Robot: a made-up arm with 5 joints. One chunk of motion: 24 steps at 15 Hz.
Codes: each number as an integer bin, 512 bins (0 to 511) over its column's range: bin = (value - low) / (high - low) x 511, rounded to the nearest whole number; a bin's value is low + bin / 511 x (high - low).
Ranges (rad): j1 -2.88..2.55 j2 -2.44..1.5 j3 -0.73..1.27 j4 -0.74..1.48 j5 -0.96..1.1
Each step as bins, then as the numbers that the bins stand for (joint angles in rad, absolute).
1 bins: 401 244 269 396 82
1 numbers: 1.3811 -0.5587 0.3228 0.9804 -0.6294
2 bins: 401 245 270 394 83
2 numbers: 1.3811 -0.5510 0.3268 0.9717 -0.6254
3 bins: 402 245 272 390 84
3 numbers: 1.3917 -0.5510 0.3346 0.9543 -0.6214
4 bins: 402 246 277 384 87
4 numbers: 1.3917 -0.5432 0.3541 0.9283 -0.6093
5 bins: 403 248 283 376 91
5 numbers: 1.4024 -0.5278 0.3776 0.8935 -0.5932
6 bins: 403 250 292 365 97
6 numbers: 1.4024 -0.5124 0.4129 0.8457 -0.5690
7 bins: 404 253 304 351 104
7 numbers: 1.4130 -0.4893 0.4598 0.7849 -0.5407
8 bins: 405 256 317 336 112
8 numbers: 1.4236 -0.4661 0.5107 0.7197 -0.5085
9 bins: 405 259 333 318 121
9 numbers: 1.4236 -0.4430 0.5733 0.6415 -0.4722
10 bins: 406 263 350 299 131
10 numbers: 1.4342 -0.4122 0.6399 0.5590 -0.4319
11 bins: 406 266 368 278 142
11 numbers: 1.4342 -0.3890 0.7103 0.4677 -0.3876
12 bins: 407 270 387 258 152
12 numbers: 1.4449 -0.3582 0.7847 0.3809 -0.3472
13 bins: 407 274 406 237 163
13 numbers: 1.4449 -0.3274 0.8590 0.2896 -0.3029
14 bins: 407 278 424 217 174
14 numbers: 1.4449 -0.2965 0.9295 0.2027 -0.2586
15 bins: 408 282 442 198 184
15 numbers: 1.4555 -0.2657 0.9999 0.1202 -0.2182
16 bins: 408 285 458 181 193
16 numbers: 1.4555 -0.2425 1.0626 0.0463 -0.1820
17 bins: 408 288 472 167 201
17 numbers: 1.4555 -0.2194 1.1174 -0.0145 -0.1497
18 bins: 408 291 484 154 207
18 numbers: 1.4555 -0.1963 1.1643 -0.0710 -0.1255
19 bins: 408 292 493 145 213
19 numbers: 1.4555 -0.1886 1.1995 -0.1101 -0.1013
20 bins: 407 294 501 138 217
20 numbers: 1.4449 -0.1732 1.2309 -0.1405 -0.0852
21 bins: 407 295 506 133 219
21 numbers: 1.4449 -0.1654 1.2504 -0.1622 -0.0771
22 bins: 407 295 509 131 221
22 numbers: 1.4449 -0.1654 1.2622 -0.1709 -0.0691
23 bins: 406 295 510 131 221
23 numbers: 1.4342 -0.1654 1.2661 -0.1709 -0.0691
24 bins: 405 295 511 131 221
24 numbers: 1.4236 -0.1654 1.2700 -0.1709 -0.0691
